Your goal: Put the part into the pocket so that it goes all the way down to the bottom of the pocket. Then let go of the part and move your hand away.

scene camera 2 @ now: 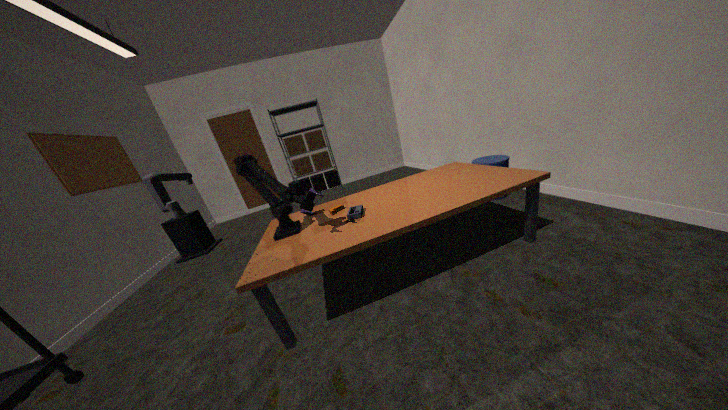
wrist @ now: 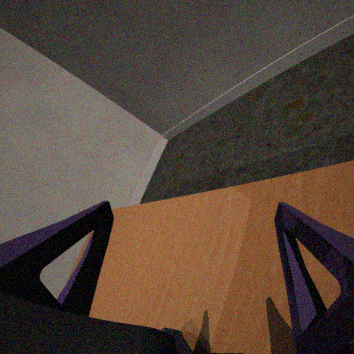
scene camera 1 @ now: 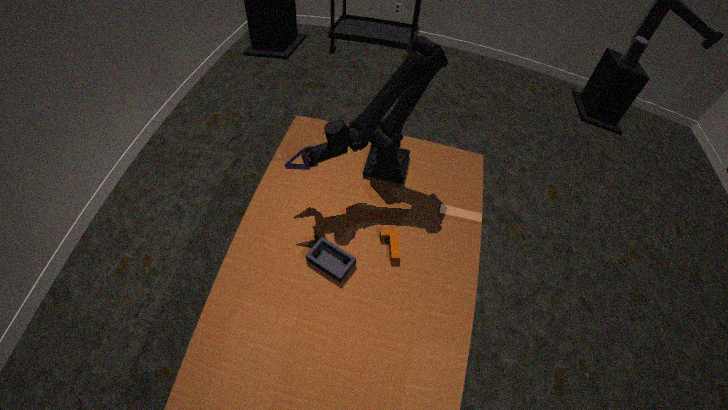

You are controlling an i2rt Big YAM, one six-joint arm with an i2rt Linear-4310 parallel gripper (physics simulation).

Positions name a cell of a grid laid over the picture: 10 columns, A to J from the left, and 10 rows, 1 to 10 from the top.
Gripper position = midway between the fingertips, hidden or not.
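Observation:
There is a blue-grey pocket block (scene camera 1: E7) that I can see. My gripper (wrist: F6), meanwhile, holds nothing, and it is open.

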